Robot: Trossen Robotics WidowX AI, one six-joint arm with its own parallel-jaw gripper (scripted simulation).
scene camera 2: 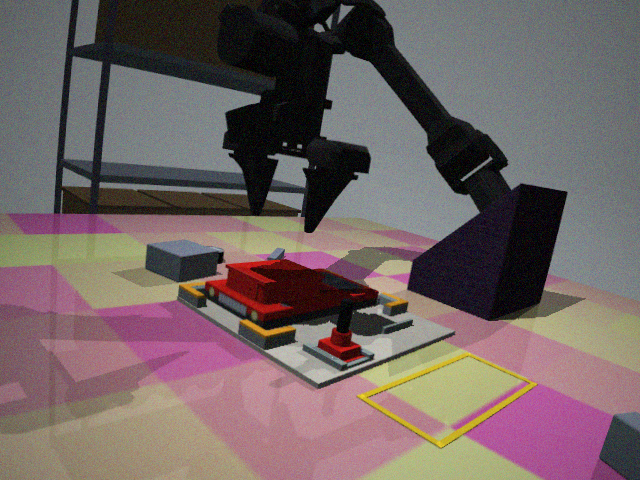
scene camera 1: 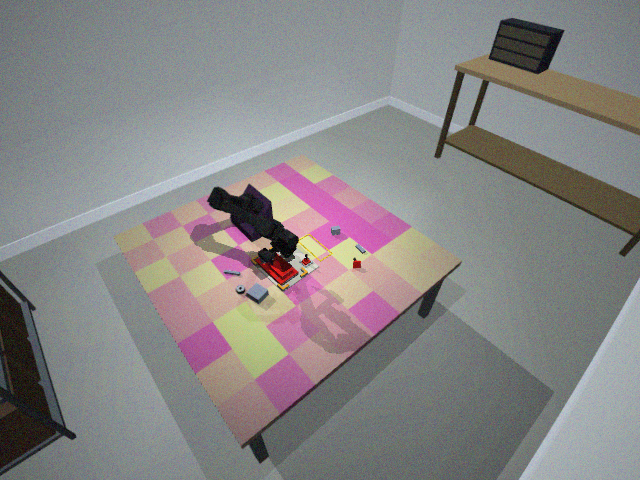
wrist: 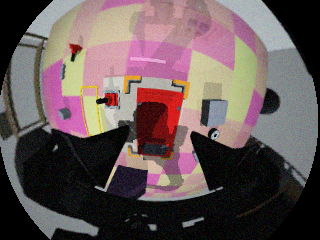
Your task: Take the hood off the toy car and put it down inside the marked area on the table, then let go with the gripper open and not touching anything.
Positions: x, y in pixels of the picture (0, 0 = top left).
Labels:
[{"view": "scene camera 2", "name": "my gripper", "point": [280, 223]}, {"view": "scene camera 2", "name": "grey fixture plate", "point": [385, 331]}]

